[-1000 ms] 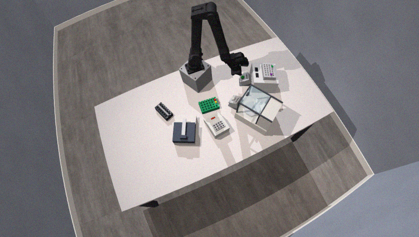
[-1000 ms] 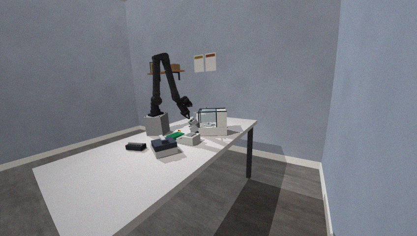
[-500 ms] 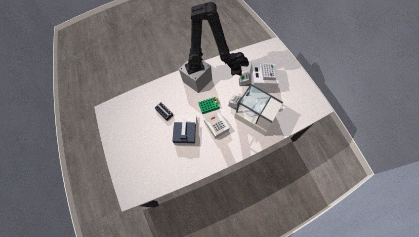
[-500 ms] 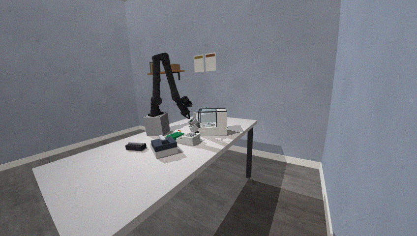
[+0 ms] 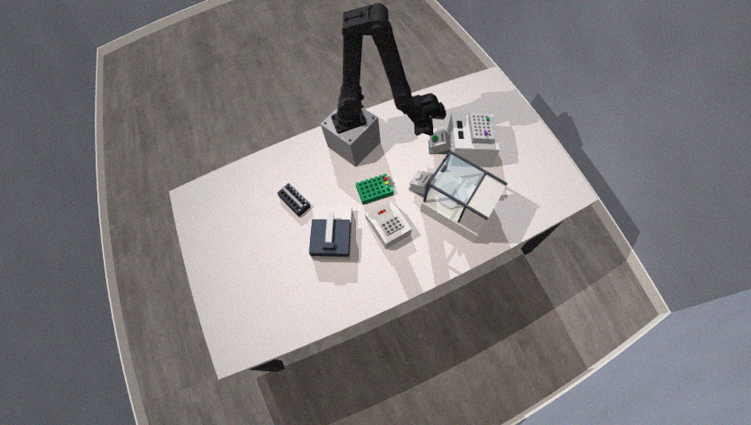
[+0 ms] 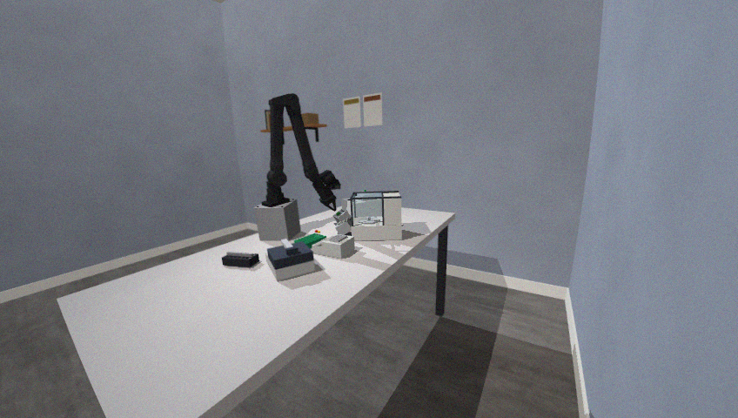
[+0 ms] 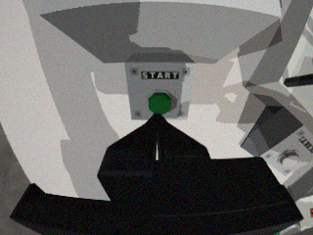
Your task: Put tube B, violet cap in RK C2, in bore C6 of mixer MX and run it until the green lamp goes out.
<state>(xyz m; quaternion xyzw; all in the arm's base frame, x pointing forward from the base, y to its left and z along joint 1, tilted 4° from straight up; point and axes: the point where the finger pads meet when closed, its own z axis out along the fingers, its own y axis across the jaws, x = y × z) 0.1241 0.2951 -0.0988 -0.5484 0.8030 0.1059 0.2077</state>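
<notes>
The green start key is 10 mm ahead of my hand, 20 mm to the left of it and 30 mm below it. Round my hand: violet-capped tube B 120 mm ahead, 170 mm to the left, 60 mm above; then grey bore block 80 mm ahead, 180 mm to the left, 60 mm above; then red-capped tube 100 mm ahead, 240 mm to the right, 70 mm below.
</notes>
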